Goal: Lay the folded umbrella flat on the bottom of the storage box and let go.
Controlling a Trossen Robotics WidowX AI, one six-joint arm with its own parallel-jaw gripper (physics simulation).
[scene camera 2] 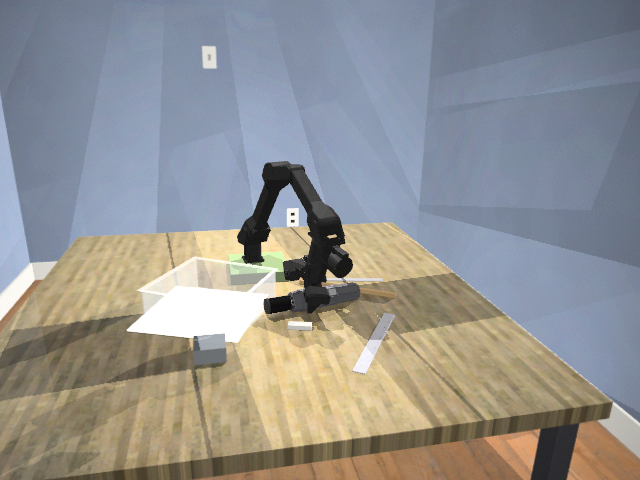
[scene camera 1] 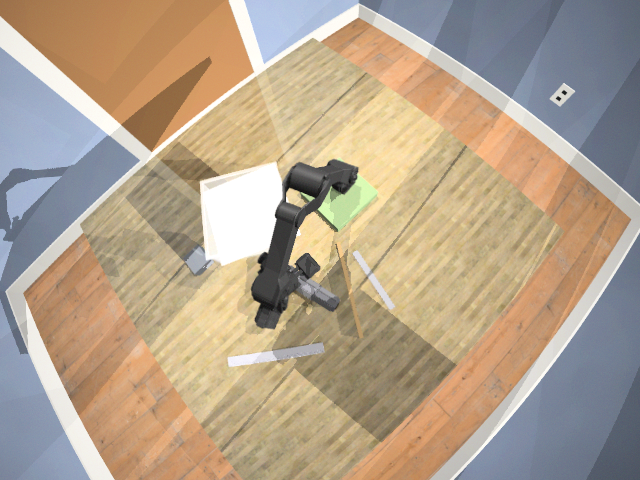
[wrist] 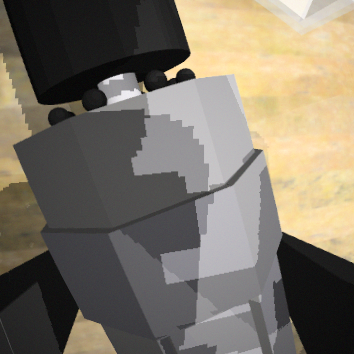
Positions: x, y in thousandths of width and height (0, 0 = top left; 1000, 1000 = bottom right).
Labels:
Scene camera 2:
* gripper: 480, 636
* folded umbrella: 460, 628, gripped by the gripper
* storage box: 316, 618, on the table
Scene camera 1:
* folded umbrella: 488, 605
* storage box: 373, 434
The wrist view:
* gripper: 507, 688
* folded umbrella: 453, 612

